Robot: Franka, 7 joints.
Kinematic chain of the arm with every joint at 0, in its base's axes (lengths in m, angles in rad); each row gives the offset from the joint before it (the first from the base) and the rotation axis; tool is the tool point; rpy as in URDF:
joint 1: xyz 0 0 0.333 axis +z
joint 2: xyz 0 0 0 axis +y
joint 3: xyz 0 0 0.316 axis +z
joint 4: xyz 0.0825 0 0 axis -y
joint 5: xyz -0.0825 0 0.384 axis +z
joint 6: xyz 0 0 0 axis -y
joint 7: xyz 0.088 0 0 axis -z
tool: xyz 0 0 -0.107 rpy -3.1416 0 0
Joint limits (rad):
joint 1: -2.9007..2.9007
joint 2: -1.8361..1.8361
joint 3: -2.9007..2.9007
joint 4: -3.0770..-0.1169
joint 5: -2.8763..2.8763
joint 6: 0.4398..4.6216
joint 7: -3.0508..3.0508
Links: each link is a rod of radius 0.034 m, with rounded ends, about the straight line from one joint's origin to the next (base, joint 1, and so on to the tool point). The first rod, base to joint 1, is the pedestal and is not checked.
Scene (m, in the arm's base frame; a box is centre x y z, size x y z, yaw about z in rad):
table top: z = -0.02
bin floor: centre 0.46 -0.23 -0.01 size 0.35 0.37 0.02 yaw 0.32
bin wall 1: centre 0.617 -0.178 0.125 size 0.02 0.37 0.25 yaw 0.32
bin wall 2: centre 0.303 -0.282 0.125 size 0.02 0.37 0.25 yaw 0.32
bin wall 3: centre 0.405 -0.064 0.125 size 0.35 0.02 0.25 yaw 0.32
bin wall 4: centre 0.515 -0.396 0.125 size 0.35 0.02 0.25 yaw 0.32
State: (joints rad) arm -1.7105 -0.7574 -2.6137 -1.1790 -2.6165 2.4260 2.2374
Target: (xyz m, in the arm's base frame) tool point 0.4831 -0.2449 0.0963
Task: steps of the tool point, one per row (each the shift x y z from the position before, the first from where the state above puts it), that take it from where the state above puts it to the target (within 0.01 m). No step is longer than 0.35 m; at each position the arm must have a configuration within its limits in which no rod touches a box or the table.
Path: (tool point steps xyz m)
1: -0.2844 -0.1657 0.0726
2: -0.1802 -0.2821 0.0715
3: -0.0268 -0.3370 0.0525
4: 0.1356 -0.3088 0.0185
5: 0.2600 -0.2021 -0.0235
6: 0.3095 -0.0477 -0.0648
7: 0.2708 0.1077 -0.0961
8: 0.1591 0.2172 -0.1107
9: 0.0162 -0.0017 -0.0877
10: 0.0003 0.0000 -0.0916
11: -0.0165 0.0017 -0.0928

